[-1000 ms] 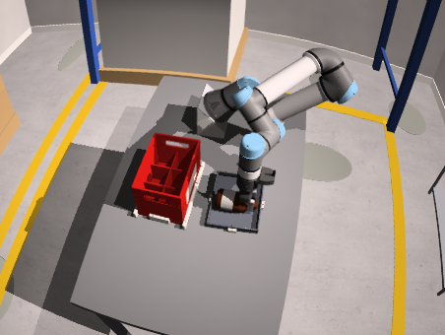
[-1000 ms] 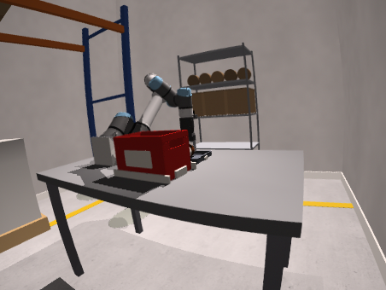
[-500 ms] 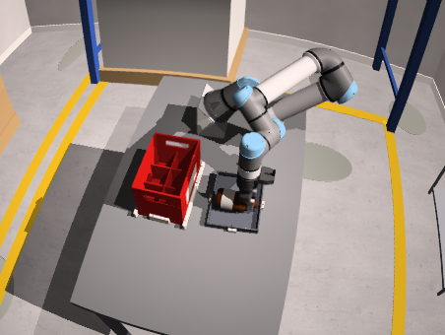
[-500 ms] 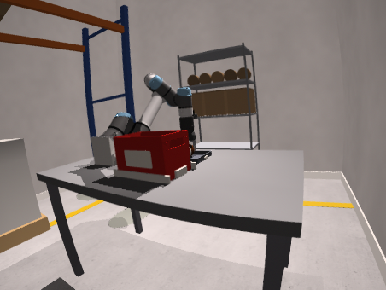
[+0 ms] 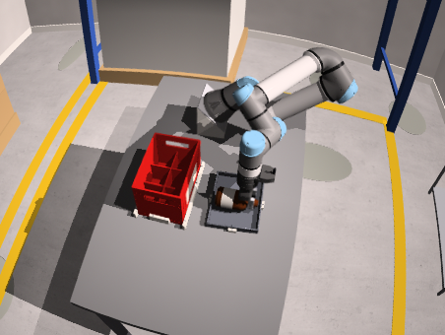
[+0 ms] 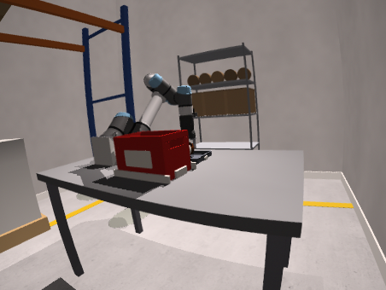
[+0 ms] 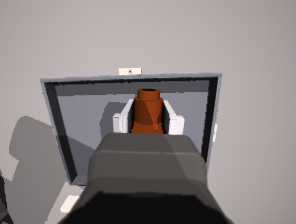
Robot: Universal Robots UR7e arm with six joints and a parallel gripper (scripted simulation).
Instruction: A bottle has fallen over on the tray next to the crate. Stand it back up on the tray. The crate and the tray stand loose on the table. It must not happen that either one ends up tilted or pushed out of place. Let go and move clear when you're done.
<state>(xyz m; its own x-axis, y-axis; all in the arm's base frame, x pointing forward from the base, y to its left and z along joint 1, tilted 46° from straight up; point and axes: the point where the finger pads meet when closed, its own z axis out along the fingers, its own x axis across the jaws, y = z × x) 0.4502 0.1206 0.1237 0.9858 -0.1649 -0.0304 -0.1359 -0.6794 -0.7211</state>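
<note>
Right now the bottle is 10 mm behind my hand, 50 mm to the right of it and 10 mm below it. The rest, counted from my hand: tray (30 mm behind, 50 mm to the right, 50 mm below); then red crate (50 mm behind, 320 mm to the right, 20 mm above).
</note>
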